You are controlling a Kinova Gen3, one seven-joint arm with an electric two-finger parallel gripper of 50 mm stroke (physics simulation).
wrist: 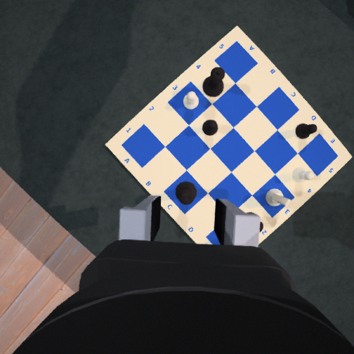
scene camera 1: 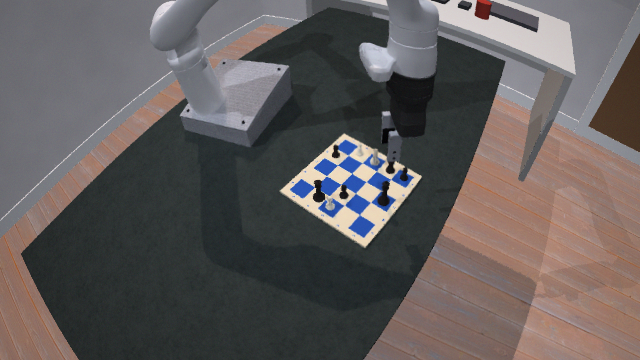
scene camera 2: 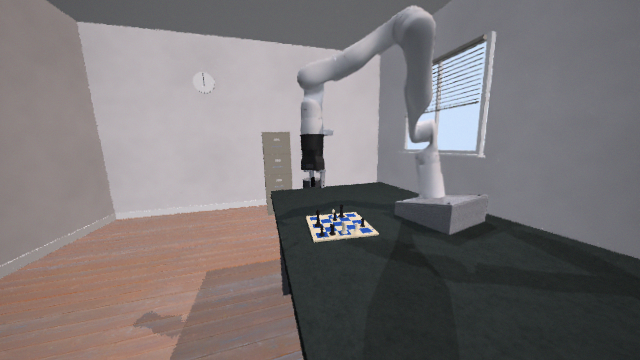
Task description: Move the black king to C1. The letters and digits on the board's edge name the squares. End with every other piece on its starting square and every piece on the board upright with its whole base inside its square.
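Places are measured from the arm's base along level axes (x right, y ahead, z up), in centimetres.
Pixels of known places: gripper, between the fingertips: (scene camera 1: pixel 390 150) (scene camera 2: pixel 317 187); arm's base, origin of its link: (scene camera 1: pixel 209 102) (scene camera 2: pixel 431 196).
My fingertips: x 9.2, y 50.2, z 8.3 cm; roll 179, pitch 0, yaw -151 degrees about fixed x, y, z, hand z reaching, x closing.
Observation:
For each thing: its top centre in the pictures, then the offset to it from my fingertips.
- black king, centre of its top: (scene camera 1: pixel 386 180) (scene camera 2: pixel 317 209) dx +0.0, dy +0.0, dz -8.1 cm
- tall black piece, centre of its top: (scene camera 1: pixel 317 180) (scene camera 2: pixel 341 204) dx +4.0, dy -12.5, dz -9.2 cm
The black king (scene camera 1: pixel 384 195) (scene camera 2: pixel 317 220) (wrist: pixel 186 192) stands upright on blue square C1 of the blue and cream board (scene camera 1: pixel 287 191) (scene camera 2: pixel 347 239) (wrist: pixel 113 145). In the wrist view its base looks inside the square. My gripper (scene camera 1: pixel 390 144) (scene camera 2: pixel 314 184) (wrist: pixel 187 213) is open and empty, high above the board, with its fingers apart from the king. Another tall black piece (scene camera 1: pixel 318 191) (scene camera 2: pixel 341 211) (wrist: pixel 213 85) stands upright on A4. The gripper body hides part of the board's E1 corner in the wrist view.
A white piece (wrist: pixel 191 100) is on A3 and a black one (wrist: pixel 210 127) on B3. A black piece (wrist: pixel 303 131) is on D5, white ones on E4 (wrist: pixel 303 175) and E3 (wrist: pixel 274 197). Small black pieces (scene camera 1: pixel 390 168) (scene camera 1: pixel 404 174) stand on E2 and E1.

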